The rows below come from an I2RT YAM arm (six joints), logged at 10 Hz.
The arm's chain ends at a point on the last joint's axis. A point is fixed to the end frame.
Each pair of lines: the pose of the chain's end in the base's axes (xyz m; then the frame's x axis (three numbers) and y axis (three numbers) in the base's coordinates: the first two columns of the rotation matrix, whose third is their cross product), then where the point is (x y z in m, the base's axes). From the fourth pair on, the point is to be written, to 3 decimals.
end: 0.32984, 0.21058, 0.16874, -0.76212, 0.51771, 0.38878, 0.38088, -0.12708, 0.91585
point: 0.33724 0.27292 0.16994
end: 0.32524, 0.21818, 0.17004, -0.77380, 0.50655, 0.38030, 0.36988, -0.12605, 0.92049
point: 0.33184 0.28060 0.17159
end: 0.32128, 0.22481, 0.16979, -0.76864, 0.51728, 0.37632, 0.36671, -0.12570, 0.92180
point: 0.32860 0.28716 0.17104
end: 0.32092, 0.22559, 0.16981, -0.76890, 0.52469, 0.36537, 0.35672, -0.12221, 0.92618
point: 0.329 0.288 0.171
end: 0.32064, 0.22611, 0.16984, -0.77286, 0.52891, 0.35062, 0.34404, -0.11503, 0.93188
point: 0.328 0.288 0.170
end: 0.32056, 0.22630, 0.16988, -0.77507, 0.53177, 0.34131, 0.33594, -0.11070, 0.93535
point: 0.328 0.289 0.170
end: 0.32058, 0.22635, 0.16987, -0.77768, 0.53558, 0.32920, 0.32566, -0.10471, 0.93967
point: 0.329 0.289 0.170
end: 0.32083, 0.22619, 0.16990, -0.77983, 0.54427, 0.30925, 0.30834, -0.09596, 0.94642
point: 0.329 0.288 0.169
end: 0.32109, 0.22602, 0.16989, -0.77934, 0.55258, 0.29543, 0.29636, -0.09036, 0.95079
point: 0.330 0.288 0.169
